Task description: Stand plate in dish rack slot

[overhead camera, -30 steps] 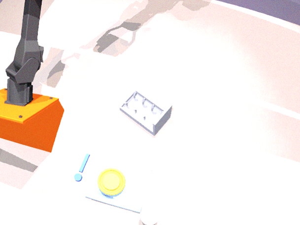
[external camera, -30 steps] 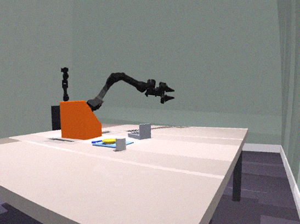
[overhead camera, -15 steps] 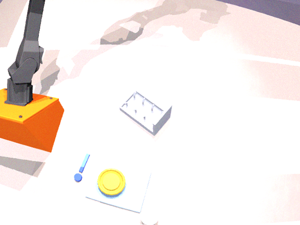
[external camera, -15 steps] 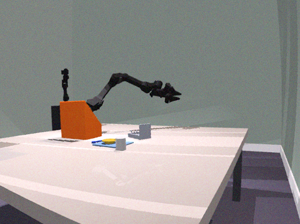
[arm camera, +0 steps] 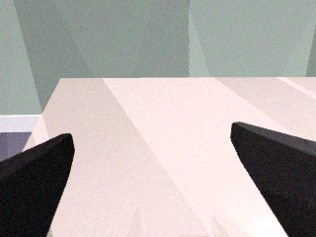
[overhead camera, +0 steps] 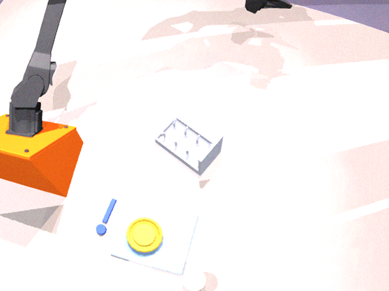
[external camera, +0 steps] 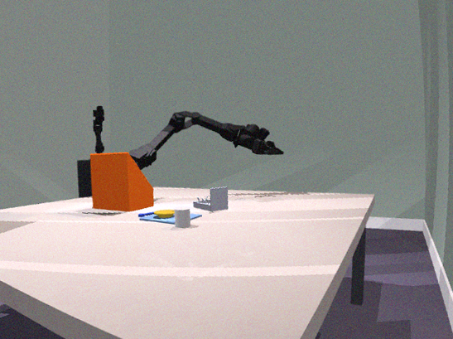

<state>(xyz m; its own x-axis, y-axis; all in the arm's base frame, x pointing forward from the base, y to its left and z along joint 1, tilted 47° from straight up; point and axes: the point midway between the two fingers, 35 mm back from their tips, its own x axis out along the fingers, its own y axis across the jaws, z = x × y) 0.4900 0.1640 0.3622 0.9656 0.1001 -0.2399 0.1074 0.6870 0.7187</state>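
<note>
Right now the yellow plate is 270 mm behind my gripper tip, 520 mm to the right of it and 180 mm below it. The rest, counted from my gripper tip: grey dish rack: 210 mm behind, 310 mm to the right, 170 mm below; pale blue mat: 250 mm behind, 520 mm to the right, 190 mm below; white cup: 160 mm behind, 600 mm to the right, 170 mm below.
</note>
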